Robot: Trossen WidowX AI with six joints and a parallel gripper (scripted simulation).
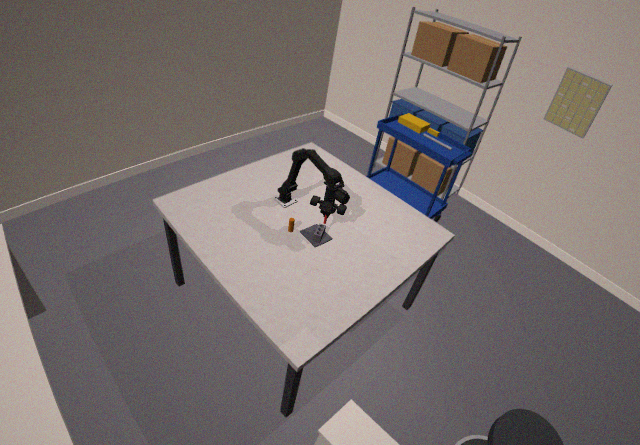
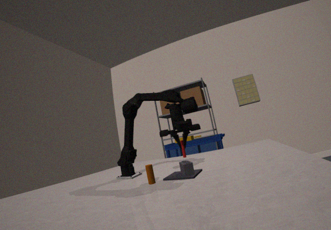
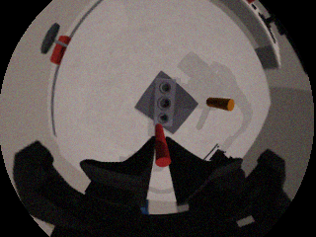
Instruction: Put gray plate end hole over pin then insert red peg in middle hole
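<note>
The gray plate is 70 mm below my gripper tip, 40 mm to the right of it and 10 mm ahead of it. Round my gripper tip: dark base 110 mm below, 30 mm to the right, 10 mm behind; then red peg right at my gripper tip; then orange cylinder 130 mm behind, 120 mm to the right, 80 mm below.
</note>
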